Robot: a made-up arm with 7 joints.
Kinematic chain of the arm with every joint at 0, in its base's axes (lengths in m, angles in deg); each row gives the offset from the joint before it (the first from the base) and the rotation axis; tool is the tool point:
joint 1: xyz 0 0 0.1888 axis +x
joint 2: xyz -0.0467 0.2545 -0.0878 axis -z
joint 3: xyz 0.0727 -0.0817 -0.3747 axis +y
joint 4: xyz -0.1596 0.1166 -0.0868 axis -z
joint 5: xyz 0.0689 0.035 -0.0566 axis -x
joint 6: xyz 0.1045 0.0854 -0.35 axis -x
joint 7: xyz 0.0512 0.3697 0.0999 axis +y
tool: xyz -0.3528 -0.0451 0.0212
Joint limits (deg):
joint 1: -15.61..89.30
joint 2: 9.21..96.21
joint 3: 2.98..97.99
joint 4: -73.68..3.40
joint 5: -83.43..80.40
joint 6: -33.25..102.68
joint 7: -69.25..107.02
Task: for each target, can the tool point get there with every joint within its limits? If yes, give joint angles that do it. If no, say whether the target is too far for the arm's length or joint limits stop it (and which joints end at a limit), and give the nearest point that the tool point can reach.
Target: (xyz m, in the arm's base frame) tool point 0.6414 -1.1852 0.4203
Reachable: no: joint limits stop it (at a limit: joint 1, joint 2, joint 3, joint 4, joint 6) | nearest point 0.4607 -0.5406 0.4382 | short by 0.670 m
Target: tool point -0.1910 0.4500 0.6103
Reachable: yes | joints 54.50 35.47 61.98 -53.51 12.35 -13.64 32.88
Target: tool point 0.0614 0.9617 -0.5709
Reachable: yes | joints -1.38 37.70 15.54 -17.41 -25.67 -9.80 -55.51
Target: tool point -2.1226 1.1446 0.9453
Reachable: no: too far | nearest point -0.9617 0.8496 0.7504 | short by 1.214 m
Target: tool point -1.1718 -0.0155 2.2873
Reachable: no: too far | nearest point -0.6088 0.2155 1.3619 | short by 1.108 m
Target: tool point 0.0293 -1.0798 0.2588
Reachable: no: joint limits stop it (at a limit: joint 1, joint 2, joint 3, joint 4, joint 6) | nearest point 0.1926 -0.5329 0.3279 | short by 0.575 m
